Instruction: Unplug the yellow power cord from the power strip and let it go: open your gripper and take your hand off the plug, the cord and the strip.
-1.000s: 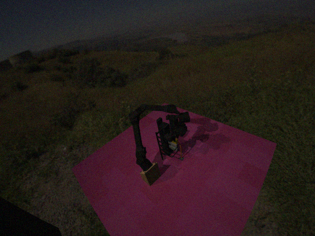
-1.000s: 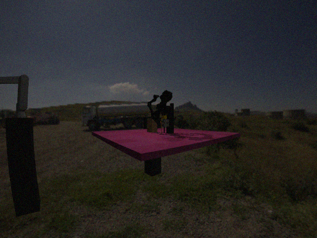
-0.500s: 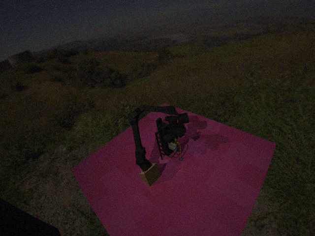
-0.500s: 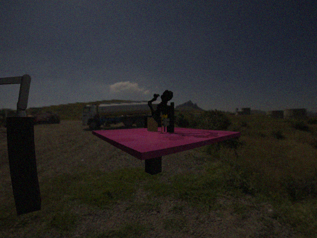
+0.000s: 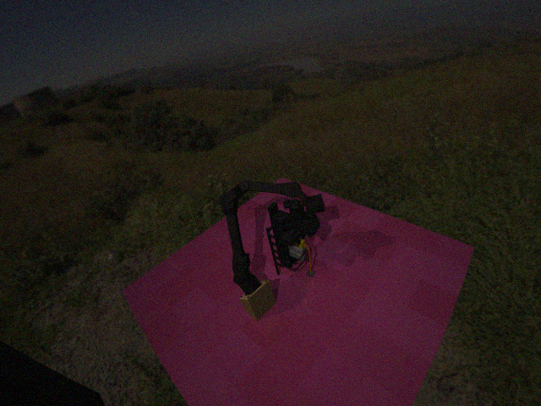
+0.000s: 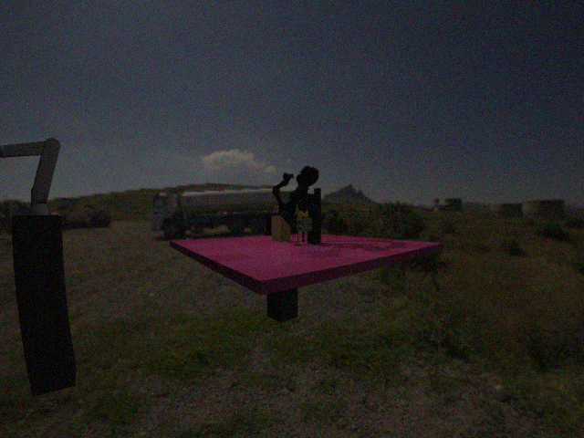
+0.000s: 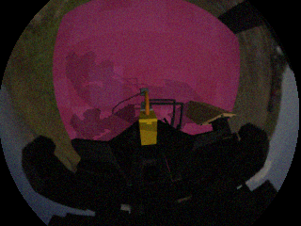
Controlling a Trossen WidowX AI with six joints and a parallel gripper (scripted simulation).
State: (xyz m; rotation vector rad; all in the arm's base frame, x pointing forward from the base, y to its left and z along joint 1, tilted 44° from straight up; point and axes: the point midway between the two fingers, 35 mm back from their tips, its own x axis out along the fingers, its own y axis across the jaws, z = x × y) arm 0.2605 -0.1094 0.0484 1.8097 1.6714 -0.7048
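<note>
Right now my gripper tip is 3 cm to the right of the yellow plug.
</note>
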